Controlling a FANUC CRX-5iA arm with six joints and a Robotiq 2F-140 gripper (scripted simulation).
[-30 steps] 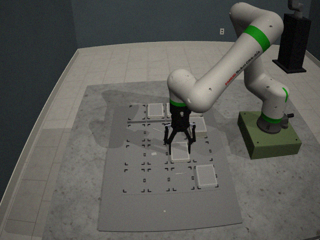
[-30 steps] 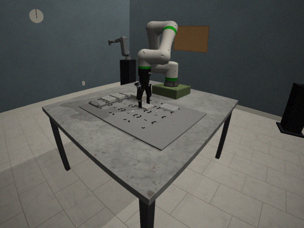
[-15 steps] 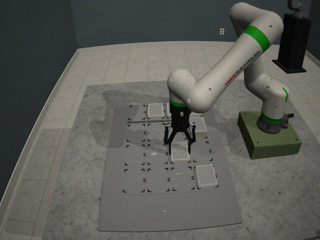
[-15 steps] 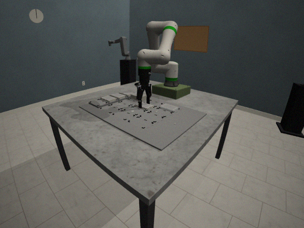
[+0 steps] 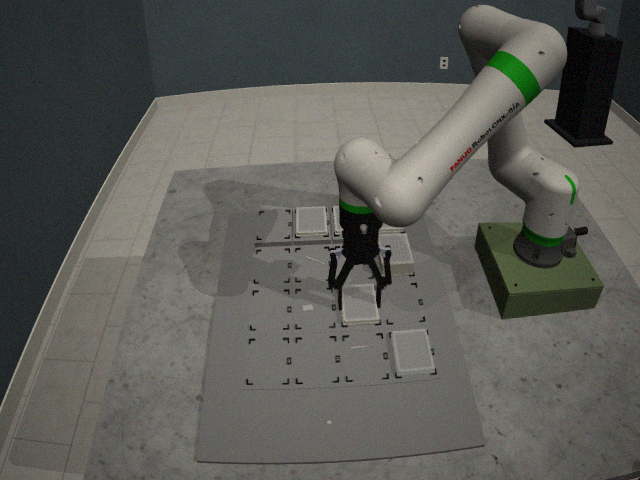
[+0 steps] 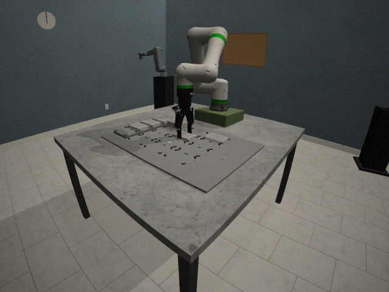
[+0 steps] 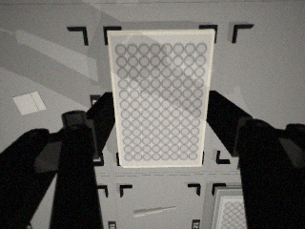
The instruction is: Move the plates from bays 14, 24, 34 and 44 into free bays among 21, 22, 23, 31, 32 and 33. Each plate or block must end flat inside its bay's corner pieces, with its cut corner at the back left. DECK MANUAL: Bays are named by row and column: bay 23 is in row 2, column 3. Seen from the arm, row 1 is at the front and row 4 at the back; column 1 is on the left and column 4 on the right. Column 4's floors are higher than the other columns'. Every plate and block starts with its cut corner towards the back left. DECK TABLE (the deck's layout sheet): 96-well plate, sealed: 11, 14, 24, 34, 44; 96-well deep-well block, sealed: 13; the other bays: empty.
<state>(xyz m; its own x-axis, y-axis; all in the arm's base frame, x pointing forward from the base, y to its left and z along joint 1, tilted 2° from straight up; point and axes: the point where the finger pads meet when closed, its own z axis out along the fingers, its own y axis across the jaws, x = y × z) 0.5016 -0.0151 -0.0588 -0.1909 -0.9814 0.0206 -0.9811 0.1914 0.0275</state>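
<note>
The white pointed piece is 13 cm to the left of my hand, 3 cm below it and 3 cm ahead of it. The rest, counted from my hand: sealed deep-well block 14 cm to the right, 14 cm behind, 1 cm below.
</note>
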